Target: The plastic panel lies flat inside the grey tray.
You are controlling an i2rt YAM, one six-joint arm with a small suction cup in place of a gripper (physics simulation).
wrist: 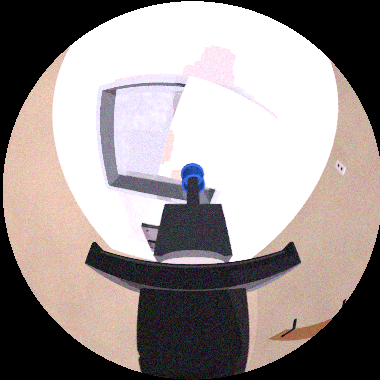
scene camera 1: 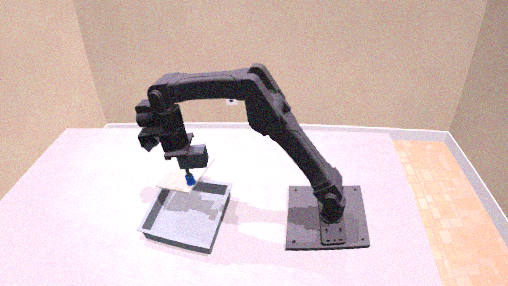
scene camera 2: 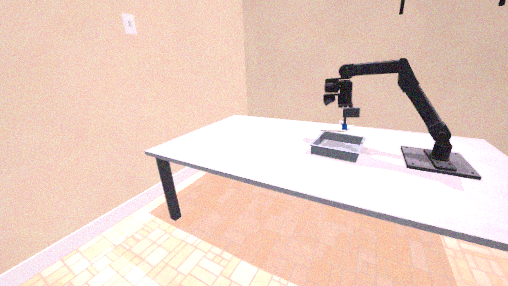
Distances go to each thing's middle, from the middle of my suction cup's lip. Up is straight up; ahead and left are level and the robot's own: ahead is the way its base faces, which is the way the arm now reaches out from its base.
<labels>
Right now the white plastic panel (scene camera 1: 174,180) is 40 mm ahead of my suction cup, 50 mm to the right of it and 20 mm below it. The rest, counted from my suction cup: grey tray (scene camera 1: 192,221): 20 mm ahead, 60 mm to the left, 80 mm below.
</labels>
